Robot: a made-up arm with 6 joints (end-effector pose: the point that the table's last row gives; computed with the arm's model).
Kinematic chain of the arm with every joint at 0, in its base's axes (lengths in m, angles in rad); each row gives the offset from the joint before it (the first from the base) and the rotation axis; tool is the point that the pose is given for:
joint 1: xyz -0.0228 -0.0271 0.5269 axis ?
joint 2: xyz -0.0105 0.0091 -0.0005 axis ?
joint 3: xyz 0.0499 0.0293 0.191 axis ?
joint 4: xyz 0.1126 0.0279 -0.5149 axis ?
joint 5: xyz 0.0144 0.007 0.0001 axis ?
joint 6: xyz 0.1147 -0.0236 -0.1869 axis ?
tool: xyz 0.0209 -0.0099 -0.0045
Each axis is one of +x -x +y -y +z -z.
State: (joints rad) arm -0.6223 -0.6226 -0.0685 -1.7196 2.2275 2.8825
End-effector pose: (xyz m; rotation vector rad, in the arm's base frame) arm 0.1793 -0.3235 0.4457 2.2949 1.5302 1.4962
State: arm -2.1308 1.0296 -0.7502 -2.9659 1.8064 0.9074
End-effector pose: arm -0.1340 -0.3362 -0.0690 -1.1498 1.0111 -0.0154
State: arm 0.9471 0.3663 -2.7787 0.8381 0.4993 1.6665
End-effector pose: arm 0.2559 0.4154 1.2956 2.0187 0.4775 -0.5596
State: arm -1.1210 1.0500 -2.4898 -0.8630 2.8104 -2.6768
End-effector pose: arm 0.1774 -0.5365 0.5486 1.4934 0.3432 0.7633
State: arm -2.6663 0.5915 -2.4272 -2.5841 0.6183 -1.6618
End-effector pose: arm -0.7275 -0.4615 0.9546 0.9711 2.1678 0.4534
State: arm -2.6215 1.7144 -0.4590 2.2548 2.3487 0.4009
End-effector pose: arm 0.2850 -0.1423 0.0927 -1.2611 0.5087 -0.1129
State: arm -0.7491 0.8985 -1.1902 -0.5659 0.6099 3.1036
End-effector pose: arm 0.3592 -0.3141 -0.0593 0.5550 0.1602 2.8953
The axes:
joint 1: +z
joint 2: +y
joint 3: +y
joint 4: -z
joint 5: +y
joint 6: -z

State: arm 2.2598 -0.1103 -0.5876 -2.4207 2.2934 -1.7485
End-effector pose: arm -0.3008 0.4299 0.5257 2.7507 -0.0236 -0.5521
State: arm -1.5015 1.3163 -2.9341 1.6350 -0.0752 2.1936
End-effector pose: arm -0.0163 -0.9099 0.6359 -1.4952 0.7096 0.6721
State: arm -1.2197 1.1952 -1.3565 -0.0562 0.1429 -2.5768
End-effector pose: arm 0.2185 -0.4702 -0.1272 -0.0160 0.0152 1.4126
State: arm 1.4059 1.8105 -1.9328 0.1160 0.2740 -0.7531
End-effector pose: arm 0.0068 0.4308 -0.2730 -0.0322 0.1806 2.0403
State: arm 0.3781 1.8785 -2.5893 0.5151 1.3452 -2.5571
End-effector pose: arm 0.4578 0.3172 -0.0877 1.0157 -0.1481 2.4828
